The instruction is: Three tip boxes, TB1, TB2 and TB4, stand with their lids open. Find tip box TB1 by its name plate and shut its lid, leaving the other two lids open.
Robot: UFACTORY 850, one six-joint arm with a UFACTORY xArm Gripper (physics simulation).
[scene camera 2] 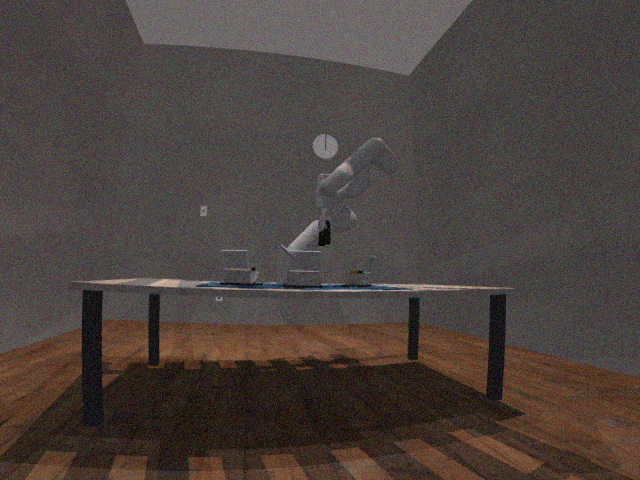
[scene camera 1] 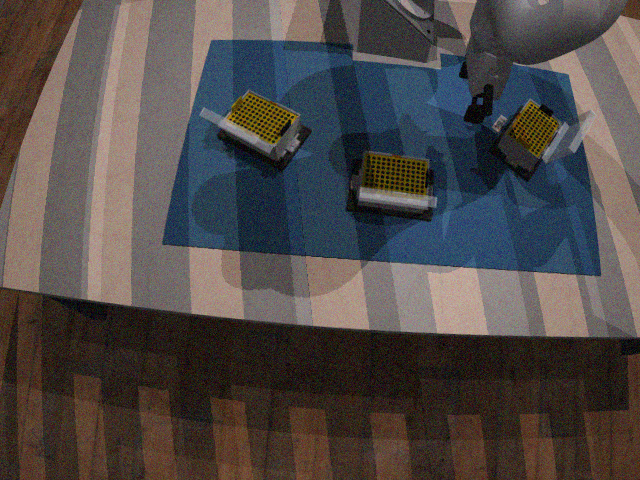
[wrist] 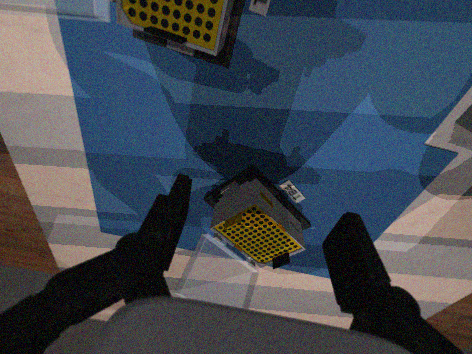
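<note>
TB1 (scene camera 1: 395, 175) (scene camera 2: 302, 279) (wrist: 172, 17) is the middle tip box; its lid (scene camera 1: 395, 198) (scene camera 2: 306, 260) (wrist: 82, 7) stands open on the front side, and its name plate (wrist: 260, 5) is cut off in the wrist view. TB4 (scene camera 1: 532, 131) (scene camera 2: 357, 279) (wrist: 257, 234) stands at the right with its lid (scene camera 1: 577, 131) (wrist: 217, 272) open; its plate (scene camera 1: 499, 124) (wrist: 292, 191) reads TB4. The left tip box (scene camera 1: 262, 121) (scene camera 2: 237, 275), TB2, has its lid (scene camera 1: 211, 116) (scene camera 2: 235, 258) open; its plate is not readable. My gripper (scene camera 1: 470, 94) (scene camera 2: 324, 237) (wrist: 262, 211) is open and empty, high above the table near TB4.
The boxes stand on a blue mat (scene camera 1: 206, 227) (wrist: 117, 135) on a striped table (scene camera 1: 111, 248) (scene camera 2: 155, 283). The robot base (scene camera 1: 392, 36) is behind the mat's back edge. The arm (scene camera 1: 547, 31) (scene camera 2: 336, 178) reaches over the back right. Shadows darken parts of the mat.
</note>
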